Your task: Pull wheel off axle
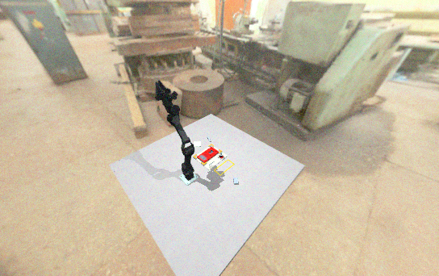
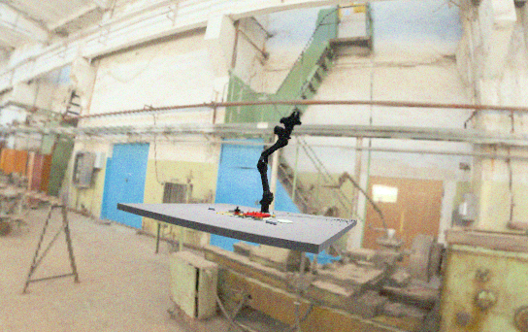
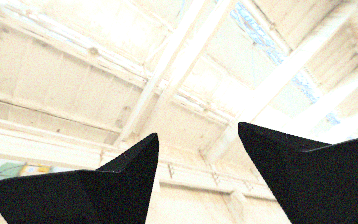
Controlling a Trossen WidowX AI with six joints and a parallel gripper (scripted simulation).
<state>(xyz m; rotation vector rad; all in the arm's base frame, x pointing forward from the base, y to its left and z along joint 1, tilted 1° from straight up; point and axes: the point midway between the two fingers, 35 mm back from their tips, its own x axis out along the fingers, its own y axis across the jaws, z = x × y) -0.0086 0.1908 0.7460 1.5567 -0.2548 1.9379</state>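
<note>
Now: the wheel 37 cm ahead of my gripper tip, 20 cm to the right of it and 76 cm below it. The rest, counted from my gripper tip: pale block (28 cm ahead, 49 cm to the right, 79 cm below).
</note>
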